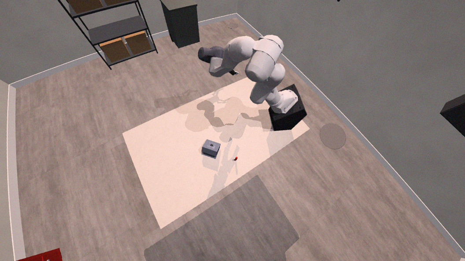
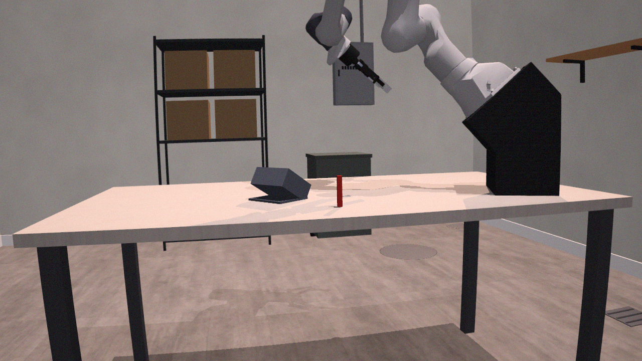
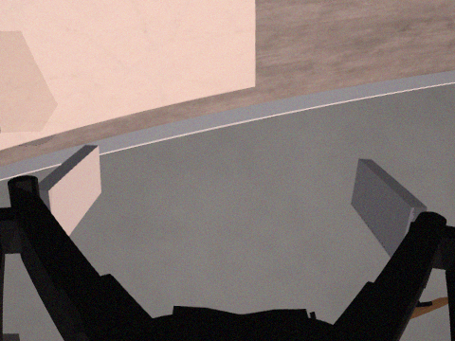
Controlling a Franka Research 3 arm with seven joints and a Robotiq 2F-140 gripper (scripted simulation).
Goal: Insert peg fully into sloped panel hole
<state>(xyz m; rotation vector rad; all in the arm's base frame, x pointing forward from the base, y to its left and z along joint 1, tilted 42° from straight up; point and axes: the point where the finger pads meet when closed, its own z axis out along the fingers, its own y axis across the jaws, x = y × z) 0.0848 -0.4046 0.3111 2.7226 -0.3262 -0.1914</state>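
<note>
Right now the red peg is 640 mm to the left of my hand, 330 mm below it and 310 mm ahead of it.
</note>
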